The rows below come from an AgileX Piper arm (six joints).
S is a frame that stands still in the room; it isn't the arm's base.
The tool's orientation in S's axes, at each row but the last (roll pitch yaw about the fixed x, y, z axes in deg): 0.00 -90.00 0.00; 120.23 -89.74 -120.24; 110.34 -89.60 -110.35; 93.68 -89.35 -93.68; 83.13 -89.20 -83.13; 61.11 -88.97 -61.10; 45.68 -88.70 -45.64; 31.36 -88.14 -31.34; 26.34 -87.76 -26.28; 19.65 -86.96 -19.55; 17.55 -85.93 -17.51; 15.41 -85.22 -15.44; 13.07 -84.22 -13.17
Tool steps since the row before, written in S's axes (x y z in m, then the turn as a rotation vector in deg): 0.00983 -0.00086 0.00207 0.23 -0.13 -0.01; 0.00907 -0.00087 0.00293 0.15 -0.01 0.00; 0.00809 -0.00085 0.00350 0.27 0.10 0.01; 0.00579 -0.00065 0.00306 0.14 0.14 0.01; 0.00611 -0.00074 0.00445 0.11 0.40 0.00; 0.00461 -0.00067 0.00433 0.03 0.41 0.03; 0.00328 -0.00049 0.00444 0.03 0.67 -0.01; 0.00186 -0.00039 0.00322 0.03 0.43 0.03; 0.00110 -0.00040 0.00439 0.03 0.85 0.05; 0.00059 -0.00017 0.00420 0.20 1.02 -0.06; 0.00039 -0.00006 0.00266 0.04 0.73 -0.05; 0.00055 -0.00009 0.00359 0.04 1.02 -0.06; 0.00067 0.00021 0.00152 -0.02 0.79 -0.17
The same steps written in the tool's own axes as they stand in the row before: 0.00207 -0.00086 -0.00983 -0.01 -0.13 -0.23; 0.00291 -0.00086 -0.00908 0.00 -0.01 -0.15; 0.00349 -0.00083 -0.00810 0.01 0.10 -0.27; 0.00306 -0.00062 -0.00579 0.01 0.14 -0.14; 0.00447 -0.00068 -0.00610 -0.01 0.40 -0.11; 0.00438 -0.00060 -0.00457 0.02 0.41 -0.03; 0.00450 -0.00042 -0.00321 -0.02 0.67 -0.03; 0.00328 -0.00034 -0.00177 0.02 0.43 -0.03; 0.00443 -0.00032 -0.00095 0.04 0.85 -0.03; 0.00423 -0.00010 -0.00038 -0.07 1.02 -0.20; 0.00268 0.00000 -0.00021 -0.06 0.73 -0.04; 0.00362 -0.00001 -0.00026 -0.08 1.02 -0.05; 0.00157 0.00025 -0.00052 -0.19 0.79 0.00
